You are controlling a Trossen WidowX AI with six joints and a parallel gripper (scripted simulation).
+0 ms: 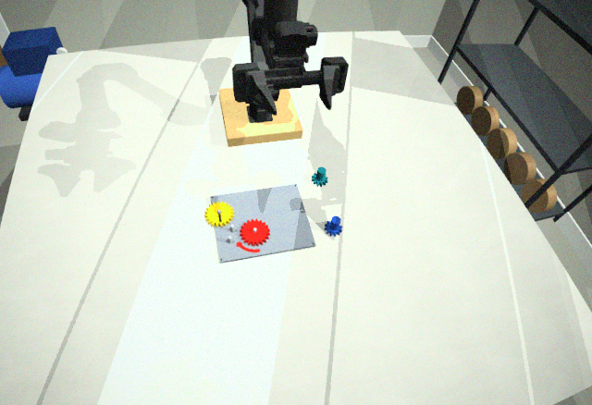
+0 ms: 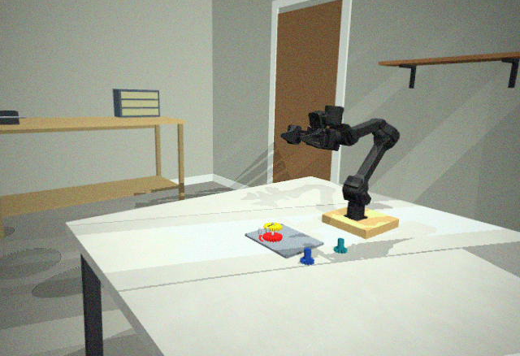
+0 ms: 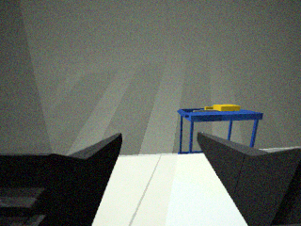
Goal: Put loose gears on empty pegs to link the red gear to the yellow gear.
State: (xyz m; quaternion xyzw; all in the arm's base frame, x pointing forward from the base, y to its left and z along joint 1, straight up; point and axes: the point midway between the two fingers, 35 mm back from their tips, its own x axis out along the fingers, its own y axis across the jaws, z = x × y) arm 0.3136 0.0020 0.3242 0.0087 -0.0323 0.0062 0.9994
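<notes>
My gripper tip is 340 mm above the teal gear, 130 mm past it and 110 mm to the right of it. The rest, counted from my gripper tip: blue gear (340 mm below, 110 mm to the left, 10 mm ahead); then red gear (340 mm below, 70 mm to the right); then red arrow (350 mm below, 90 mm to the right, 30 mm ahead).
</notes>
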